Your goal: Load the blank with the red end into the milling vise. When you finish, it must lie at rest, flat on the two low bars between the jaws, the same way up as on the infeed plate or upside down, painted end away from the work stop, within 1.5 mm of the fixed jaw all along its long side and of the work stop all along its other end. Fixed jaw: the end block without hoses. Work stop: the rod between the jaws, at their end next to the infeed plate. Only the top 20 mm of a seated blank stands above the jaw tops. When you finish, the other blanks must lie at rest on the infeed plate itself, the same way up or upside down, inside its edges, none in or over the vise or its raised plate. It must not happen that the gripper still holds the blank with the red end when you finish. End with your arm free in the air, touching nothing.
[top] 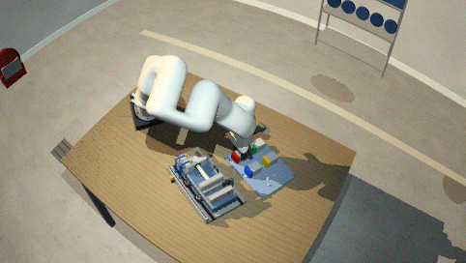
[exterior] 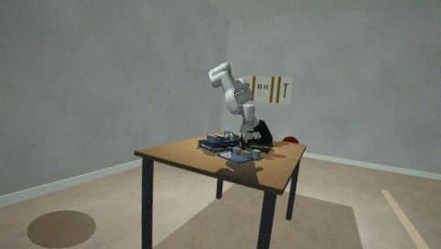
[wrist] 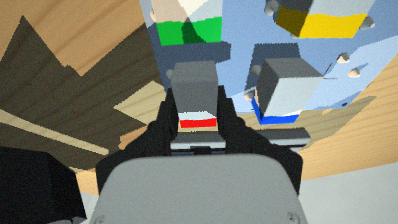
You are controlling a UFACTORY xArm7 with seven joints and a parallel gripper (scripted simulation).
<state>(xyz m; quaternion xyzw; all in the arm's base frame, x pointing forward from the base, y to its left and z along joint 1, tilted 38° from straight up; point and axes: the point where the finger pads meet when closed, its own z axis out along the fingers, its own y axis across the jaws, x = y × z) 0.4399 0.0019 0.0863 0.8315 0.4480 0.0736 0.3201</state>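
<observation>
Right now the red-ended blank is 2 cm below my hand. Round my hand: green-ended blank: 7 cm to the left, 6 cm ahead, 2 cm below; then blue-ended blank: 7 cm ahead, 6 cm to the right, 2 cm below; then blue infeed plate: 10 cm ahead, 4 cm below, 2 cm to the right.
</observation>
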